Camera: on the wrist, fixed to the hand. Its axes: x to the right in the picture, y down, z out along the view.
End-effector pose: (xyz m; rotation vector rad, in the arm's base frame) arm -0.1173 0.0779 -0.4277 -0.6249 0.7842 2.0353
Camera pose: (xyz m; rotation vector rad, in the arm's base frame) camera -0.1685 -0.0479 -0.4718 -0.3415 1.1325 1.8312
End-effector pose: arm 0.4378 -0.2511 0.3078 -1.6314 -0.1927 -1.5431
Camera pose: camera 0.4058 -0.3743 0.2432 -1.3481 -0.4755 -1.3490
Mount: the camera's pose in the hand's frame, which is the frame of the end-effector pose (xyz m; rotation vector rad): -0.0107 0.0862 -0.1133 0.3985 -0.0467 0.0206
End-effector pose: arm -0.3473 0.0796 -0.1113 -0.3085 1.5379 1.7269
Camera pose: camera -0.4344 -0.0250 -0.0683 -0.0484 1.8092 1.3901
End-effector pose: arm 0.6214 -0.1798 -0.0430 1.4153 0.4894 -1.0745
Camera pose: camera 0.7224 -0.0860 -0.0058 1.7324 0.2318 -1.2312
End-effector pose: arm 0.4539 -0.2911 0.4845 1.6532 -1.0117 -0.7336
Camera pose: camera 0.5219 -0.2424 0.6002 1.9676 -1.2670 -0.5836
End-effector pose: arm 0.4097 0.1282 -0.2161 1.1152 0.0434 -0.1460
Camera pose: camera 0.4154 0.2681 -0.1880 1.5088 -0.0409 -0.1665
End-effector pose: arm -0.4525 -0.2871 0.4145 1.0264 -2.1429 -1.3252
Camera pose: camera -0.4012 -0.3209 0.5434 1.1228 -2.5081 -0.9379
